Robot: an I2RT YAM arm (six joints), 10 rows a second.
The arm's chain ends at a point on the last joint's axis. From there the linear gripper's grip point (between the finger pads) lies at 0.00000 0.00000 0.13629 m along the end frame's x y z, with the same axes.
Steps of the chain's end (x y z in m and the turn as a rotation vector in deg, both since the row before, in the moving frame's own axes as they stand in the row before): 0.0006 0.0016 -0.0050 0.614 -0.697 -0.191; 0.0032 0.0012 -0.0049 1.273 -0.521 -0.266; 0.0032 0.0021 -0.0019 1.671 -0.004 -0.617; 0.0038 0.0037 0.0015 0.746 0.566 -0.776; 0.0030 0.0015 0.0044 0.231 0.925 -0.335; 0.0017 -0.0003 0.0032 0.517 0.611 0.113; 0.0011 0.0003 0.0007 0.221 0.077 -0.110; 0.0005 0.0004 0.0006 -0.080 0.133 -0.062; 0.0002 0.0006 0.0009 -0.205 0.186 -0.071
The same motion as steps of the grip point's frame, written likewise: -0.0011 0.0001 -0.0050 0.614 -0.697 -0.191; 0.0020 -0.0018 -0.0049 1.273 -0.521 -0.266; 0.0032 -0.0019 -0.0020 1.671 -0.004 -0.617; 0.0051 0.0019 0.0015 0.746 0.566 -0.776; 0.0052 0.0009 0.0044 0.231 0.925 -0.335; 0.0032 -0.0015 0.0032 0.517 0.611 0.113; 0.0013 -0.0002 0.0007 0.221 0.077 -0.110; 0.0008 0.0006 0.0006 -0.080 0.133 -0.062; 0.0006 0.0011 0.0009 -0.205 0.186 -0.071
